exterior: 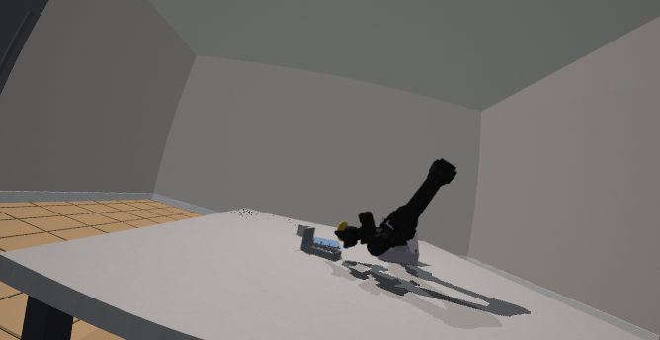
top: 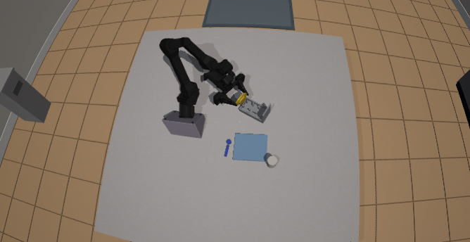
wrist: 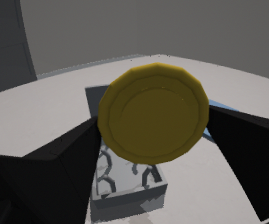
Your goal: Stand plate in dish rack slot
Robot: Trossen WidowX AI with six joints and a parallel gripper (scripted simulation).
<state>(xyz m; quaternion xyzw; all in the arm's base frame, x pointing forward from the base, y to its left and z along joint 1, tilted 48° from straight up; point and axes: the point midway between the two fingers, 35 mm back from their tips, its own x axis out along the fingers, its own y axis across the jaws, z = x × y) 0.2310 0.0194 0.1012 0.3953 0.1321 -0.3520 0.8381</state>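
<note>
The grey dish rack is 7 cm below my gripper tip, 5 cm ahead of it and 1 cm to the right of it. Also, from my gripper tip: yellow plate 1 cm to the left, 1 cm behind; blue mat 20 cm to the right, 9 cm below, 3 cm ahead; blue spoon 19 cm to the right, 9 cm below, 8 cm behind.
</note>
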